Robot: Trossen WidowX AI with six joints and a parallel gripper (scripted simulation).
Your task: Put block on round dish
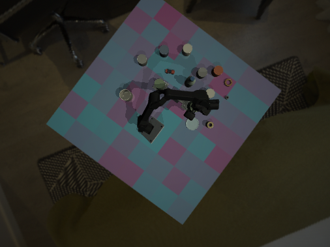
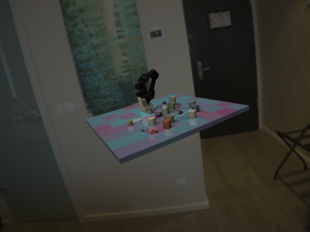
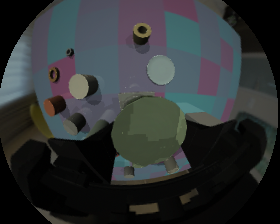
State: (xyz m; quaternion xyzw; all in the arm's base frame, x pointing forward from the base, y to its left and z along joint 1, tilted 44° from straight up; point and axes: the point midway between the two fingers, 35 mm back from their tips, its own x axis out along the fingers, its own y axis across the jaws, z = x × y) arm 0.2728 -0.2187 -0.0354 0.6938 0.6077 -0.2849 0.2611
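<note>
Right now my gripper tip is 9 cm past the pale round dish, 8 cm to the left of it and 16 cm above it. The rest, counted from my gripper tip: cup (2 cm to the right, 1 cm above); bottle (16 cm ahead, 10 cm to the left, 5 cm below); balance (2 cm ahead, 14 cm to the left, 13 cm below).
</note>
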